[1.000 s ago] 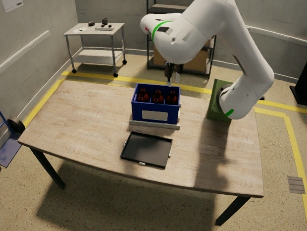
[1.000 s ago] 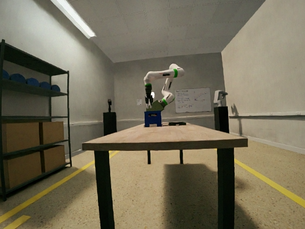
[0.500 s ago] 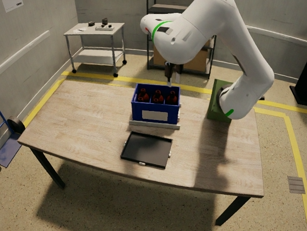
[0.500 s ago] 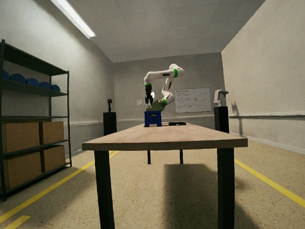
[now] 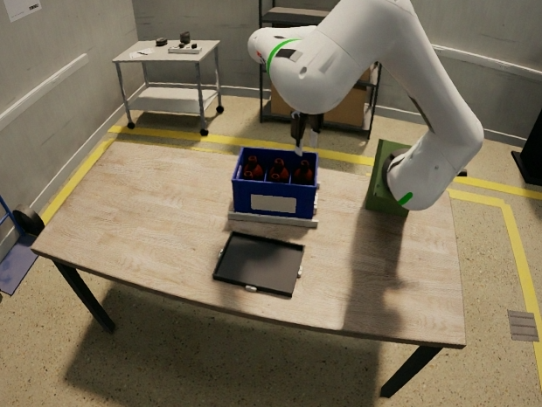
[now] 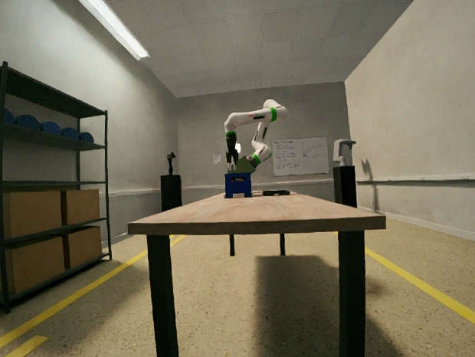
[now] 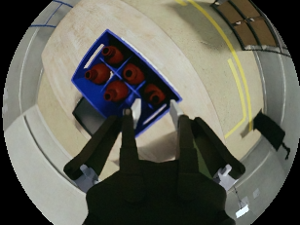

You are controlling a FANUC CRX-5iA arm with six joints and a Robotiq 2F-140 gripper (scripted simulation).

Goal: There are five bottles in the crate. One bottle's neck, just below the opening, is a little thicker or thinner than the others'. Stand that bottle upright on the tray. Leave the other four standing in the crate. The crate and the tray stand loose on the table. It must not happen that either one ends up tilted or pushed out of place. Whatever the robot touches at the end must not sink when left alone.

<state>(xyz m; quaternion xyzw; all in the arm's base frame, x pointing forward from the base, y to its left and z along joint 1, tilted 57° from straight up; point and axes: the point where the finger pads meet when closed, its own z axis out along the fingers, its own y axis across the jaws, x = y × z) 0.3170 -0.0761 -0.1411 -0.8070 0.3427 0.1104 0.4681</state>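
The bottle is 9 cm ahead of my hand, 1 cm to the left of it and 16 cm below it. Round my hand: dark tray (9 cm ahead, 33 cm to the left, 23 cm below); blue crate (9 cm ahead, 5 cm to the left, 16 cm below).
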